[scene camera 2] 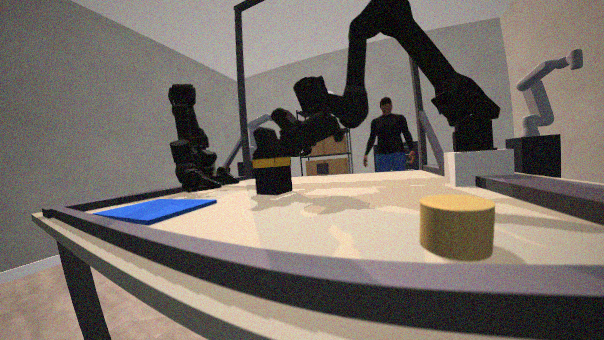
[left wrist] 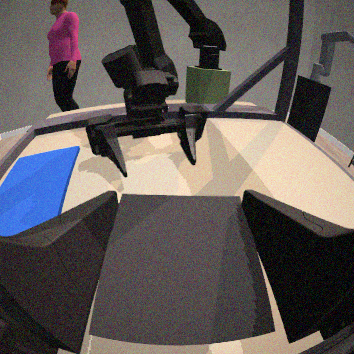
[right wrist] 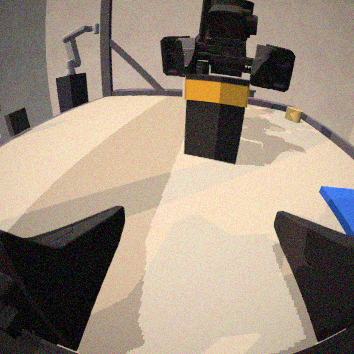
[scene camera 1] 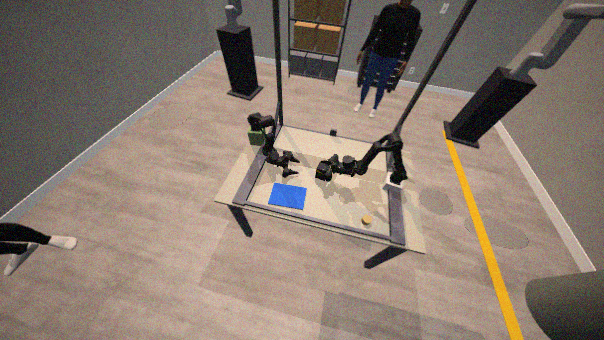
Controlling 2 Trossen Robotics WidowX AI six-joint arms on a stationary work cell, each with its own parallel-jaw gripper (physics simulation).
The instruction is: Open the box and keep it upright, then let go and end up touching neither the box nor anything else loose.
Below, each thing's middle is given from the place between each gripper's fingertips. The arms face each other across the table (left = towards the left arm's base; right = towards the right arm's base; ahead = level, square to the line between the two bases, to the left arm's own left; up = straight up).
I see my right gripper 1 cm past the black box [scene camera 2: 274, 180], 16 cm to the right of it and 2 cm below it. Round my right hand: lid [left wrist: 175, 266]: 1 cm behind, 16 cm to the left, 5 cm above; blue mat [scene camera 2: 147, 213]: 21 cm ahead, 1 cm to the left, 2 cm below; yellow cylinder [scene camera 2: 458, 227]: 19 cm ahead, 49 cm to the left, 1 cm below.
I see my left gripper 3 cm to the right of the lid and 2 cm above it. Round my left hand: black box 3 cm to the left, 5 cm below; blue mat 23 cm ahead, 11 cm to the right, 9 cm below; yellow cylinder 20 cm ahead, 36 cm to the left, 8 cm below.
